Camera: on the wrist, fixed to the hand. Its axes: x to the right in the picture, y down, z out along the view.
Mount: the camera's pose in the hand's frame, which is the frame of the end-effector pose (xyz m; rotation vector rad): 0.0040 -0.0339 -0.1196 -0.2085 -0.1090 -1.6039
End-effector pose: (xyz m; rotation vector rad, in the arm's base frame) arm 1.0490 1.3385 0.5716 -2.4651 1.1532 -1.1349
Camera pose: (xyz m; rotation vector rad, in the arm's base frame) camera 0.9849 1.3751 0.6717 2.3757 0.8026 0.6916
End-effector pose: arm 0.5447 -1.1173 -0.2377 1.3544 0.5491 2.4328
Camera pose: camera 0.4427 -1.1074 -0.3082 0.4675 0.8338 1.0221
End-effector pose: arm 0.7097 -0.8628 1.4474 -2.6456 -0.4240 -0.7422
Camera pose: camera 0.6479 -0.8815 1.5537 1.6209 2.1691 0.7952
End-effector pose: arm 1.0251 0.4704 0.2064 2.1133 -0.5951 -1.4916
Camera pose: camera 1.1422 0.5110 0.2173 -1.8234 -1.2637 1.7302
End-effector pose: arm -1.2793 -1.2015 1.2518 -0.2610 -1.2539 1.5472
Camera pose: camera -1.1765 -1.1349 1.2303 0.6087 -1.1333 0.0415
